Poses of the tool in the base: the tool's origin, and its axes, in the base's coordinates. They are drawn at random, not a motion.
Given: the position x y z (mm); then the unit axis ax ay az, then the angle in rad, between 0 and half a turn.
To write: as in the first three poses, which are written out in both.
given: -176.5 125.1 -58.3 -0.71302 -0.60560 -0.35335 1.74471
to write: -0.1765 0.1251 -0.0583 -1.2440 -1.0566 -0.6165
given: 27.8 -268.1 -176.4 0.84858 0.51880 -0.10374 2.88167
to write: 0.0278 -0.2681 -0.1764 2.4453 1.4950 -0.2989
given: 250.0 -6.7 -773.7 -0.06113 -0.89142 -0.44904 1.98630
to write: 0.2500 -0.0067 -0.7737 -0.1214 -1.7706 -0.8919
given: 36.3 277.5 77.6 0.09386 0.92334 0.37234 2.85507
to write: 0.0363 0.2775 0.0776 0.2680 2.6362 1.0631
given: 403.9 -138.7 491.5 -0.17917 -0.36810 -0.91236 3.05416
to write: 0.4039 -0.1387 0.4915 -0.5472 -1.1242 -2.7865
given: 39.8 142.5 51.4 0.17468 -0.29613 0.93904 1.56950
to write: 0.0398 0.1425 0.0514 0.2742 -0.4648 1.4738
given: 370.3 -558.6 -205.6 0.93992 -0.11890 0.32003 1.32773
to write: 0.3703 -0.5586 -0.2056 1.2480 -0.1579 0.4249
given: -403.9 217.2 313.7 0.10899 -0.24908 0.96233 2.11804
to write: -0.4039 0.2172 0.3137 0.2308 -0.5276 2.0383
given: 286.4 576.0 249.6 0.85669 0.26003 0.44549 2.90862
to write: 0.2864 0.5760 0.2496 2.4918 0.7563 1.2958
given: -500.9 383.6 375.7 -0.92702 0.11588 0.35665 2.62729
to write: -0.5009 0.3836 0.3757 -2.4356 0.3045 0.9370
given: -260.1 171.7 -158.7 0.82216 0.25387 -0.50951 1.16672
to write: -0.2601 0.1717 -0.1587 0.9592 0.2962 -0.5945
